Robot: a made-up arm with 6 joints. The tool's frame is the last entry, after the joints.
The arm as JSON. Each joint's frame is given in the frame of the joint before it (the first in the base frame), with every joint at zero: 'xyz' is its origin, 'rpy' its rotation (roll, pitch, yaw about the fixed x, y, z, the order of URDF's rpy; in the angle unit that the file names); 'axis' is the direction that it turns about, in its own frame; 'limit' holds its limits. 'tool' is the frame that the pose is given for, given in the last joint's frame.
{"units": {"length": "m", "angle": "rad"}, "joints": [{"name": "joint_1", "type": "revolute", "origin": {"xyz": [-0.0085, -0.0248, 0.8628], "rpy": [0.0, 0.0, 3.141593]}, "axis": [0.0, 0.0, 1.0], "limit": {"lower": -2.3, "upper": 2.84}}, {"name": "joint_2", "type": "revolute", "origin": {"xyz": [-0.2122, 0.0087, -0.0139], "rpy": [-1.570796, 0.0, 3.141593]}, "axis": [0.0, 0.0, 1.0], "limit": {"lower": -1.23, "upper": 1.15}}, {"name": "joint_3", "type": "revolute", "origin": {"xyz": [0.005, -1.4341, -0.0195], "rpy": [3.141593, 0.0, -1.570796]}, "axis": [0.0, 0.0, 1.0], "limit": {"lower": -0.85, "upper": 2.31}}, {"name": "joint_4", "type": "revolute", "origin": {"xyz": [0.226, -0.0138, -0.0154], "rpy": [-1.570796, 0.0, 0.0]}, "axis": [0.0, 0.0, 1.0], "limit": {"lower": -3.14, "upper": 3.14}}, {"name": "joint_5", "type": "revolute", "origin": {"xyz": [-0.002, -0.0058, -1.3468], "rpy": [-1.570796, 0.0, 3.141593]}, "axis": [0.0, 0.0, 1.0], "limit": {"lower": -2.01, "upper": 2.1}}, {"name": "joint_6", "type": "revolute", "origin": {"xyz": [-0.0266, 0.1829, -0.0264], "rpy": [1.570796, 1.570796, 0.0]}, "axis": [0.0, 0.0, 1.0], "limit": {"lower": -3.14, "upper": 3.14}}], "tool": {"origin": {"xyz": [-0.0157, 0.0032, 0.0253], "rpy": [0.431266, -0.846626, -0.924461]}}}
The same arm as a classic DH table. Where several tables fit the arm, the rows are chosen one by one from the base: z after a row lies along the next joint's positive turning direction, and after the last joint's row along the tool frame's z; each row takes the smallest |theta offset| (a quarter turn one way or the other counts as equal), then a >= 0, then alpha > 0; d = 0 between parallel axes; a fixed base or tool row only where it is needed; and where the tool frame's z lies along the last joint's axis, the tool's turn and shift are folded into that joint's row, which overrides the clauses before.
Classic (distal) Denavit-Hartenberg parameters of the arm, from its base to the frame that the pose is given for. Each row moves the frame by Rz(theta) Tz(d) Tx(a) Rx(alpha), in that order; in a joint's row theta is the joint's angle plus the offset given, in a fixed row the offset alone. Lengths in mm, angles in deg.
base (fixed): d 0  theta offset 71.08  a -26.2  alpha 0
joint_1: d 848.9  theta offset -71.08  a 212.2  alpha -90
joint_2: d 0  theta offset -89.8  a 1434.1  alpha 180
joint_3: d 12.8  theta offset 0.2  a 226  alpha -90
joint_4: d -1360.6  theta offset 0  a -2  alpha 90
joint_5: d -20.6  theta offset 0  a 26.6  alpha -90
joint_6: d -169.5  theta offset -21.4  a 2.8  alpha 53
tool (fixed): d 19.8  theta offset 69.71  a 0  alpha 0
Joint limits (deg, base to tool): -131.78..162.72 -70.47..65.89 -48.7..132.35 -179.91..179.91 -115.16..120.32 -179.91..179.91

